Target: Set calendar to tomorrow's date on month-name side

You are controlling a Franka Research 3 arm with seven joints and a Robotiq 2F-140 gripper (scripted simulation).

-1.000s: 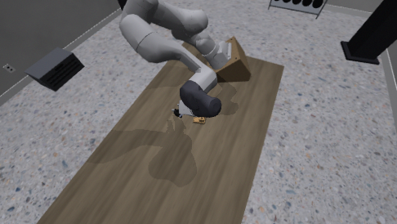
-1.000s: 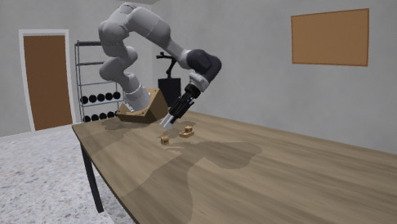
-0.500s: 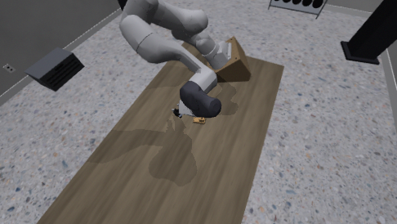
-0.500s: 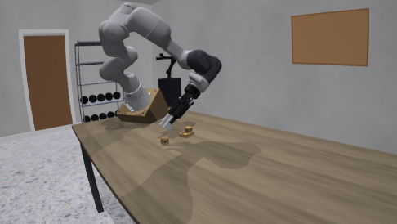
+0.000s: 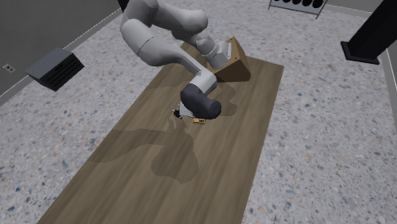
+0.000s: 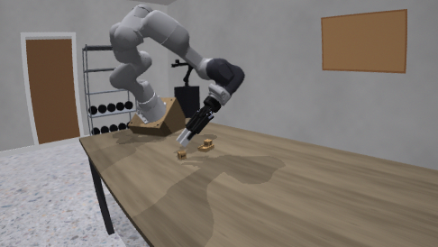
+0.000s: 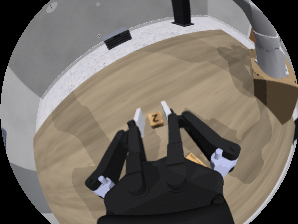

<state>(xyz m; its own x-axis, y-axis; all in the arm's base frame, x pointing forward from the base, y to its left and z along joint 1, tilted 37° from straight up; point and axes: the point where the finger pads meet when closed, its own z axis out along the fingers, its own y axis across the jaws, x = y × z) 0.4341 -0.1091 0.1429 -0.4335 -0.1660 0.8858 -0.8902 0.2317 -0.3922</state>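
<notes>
Now: the cube 7 cm below my hand, 2 cm to the right of it and 1 cm behind it. Round my hand: tray (13 cm to the left, 8 cm below).
</notes>
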